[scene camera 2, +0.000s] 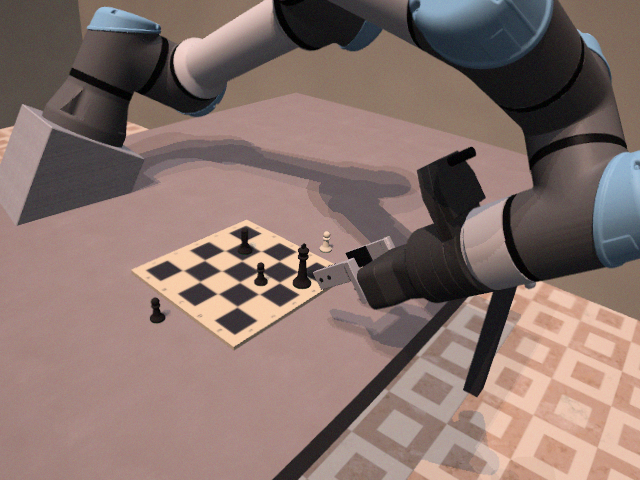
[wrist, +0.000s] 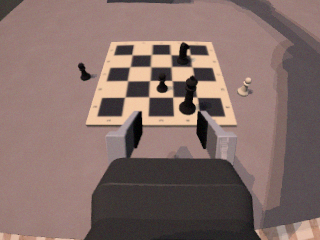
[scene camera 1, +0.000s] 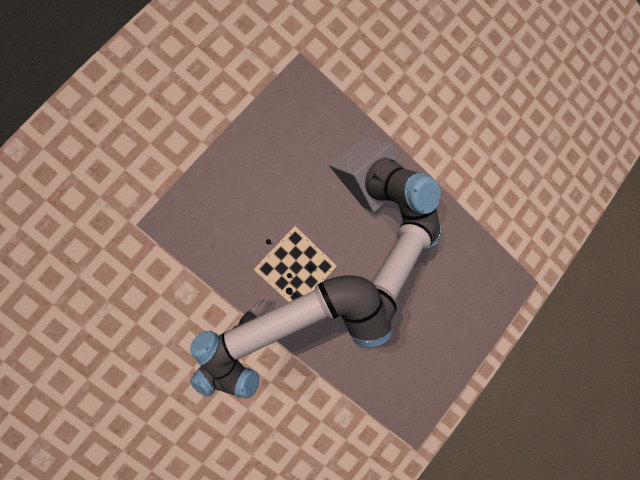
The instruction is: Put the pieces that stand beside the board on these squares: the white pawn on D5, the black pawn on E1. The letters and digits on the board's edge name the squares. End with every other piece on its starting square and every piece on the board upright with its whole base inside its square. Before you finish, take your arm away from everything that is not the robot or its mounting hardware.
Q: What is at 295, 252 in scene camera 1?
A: A chessboard.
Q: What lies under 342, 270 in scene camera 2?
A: My gripper.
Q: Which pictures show the chessboard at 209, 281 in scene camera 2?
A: Scene camera 2, the wrist view and scene camera 1: all of them.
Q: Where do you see a chessboard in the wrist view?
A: At 128, 81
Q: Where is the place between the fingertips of my gripper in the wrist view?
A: At 169, 122
